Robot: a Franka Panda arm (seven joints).
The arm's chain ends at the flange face. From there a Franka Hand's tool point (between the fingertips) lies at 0.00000 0.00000 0.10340 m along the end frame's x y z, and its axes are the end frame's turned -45 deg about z.
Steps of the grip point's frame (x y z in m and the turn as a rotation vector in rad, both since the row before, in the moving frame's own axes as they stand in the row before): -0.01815, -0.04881, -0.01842, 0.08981, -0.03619, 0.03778; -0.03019, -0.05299, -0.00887, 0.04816, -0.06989, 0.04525; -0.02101, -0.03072, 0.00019, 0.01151, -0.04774, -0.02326; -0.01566, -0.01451, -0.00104, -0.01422, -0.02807, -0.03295; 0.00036, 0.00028, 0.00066, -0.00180, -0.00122, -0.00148; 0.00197, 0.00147, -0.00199, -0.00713, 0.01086, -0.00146; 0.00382, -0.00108, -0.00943, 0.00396, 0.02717, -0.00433
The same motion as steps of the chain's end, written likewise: -0.03823, -0.01759, -0.01794, 0.03792, -0.08910, 0.03778; -0.05016, -0.01751, -0.00850, -0.01537, -0.08347, 0.04525; -0.03228, -0.00956, 0.00031, -0.02562, -0.04190, -0.02326; -0.02037, -0.00229, -0.00099, -0.02990, -0.00979, -0.03295; 0.00041, -0.00028, 0.00066, -0.00214, 0.00041, -0.00148; 0.00112, -0.00008, -0.00198, 0.00264, 0.01272, -0.00146; 0.00025, -0.00119, -0.00939, 0.02201, 0.01641, -0.00433
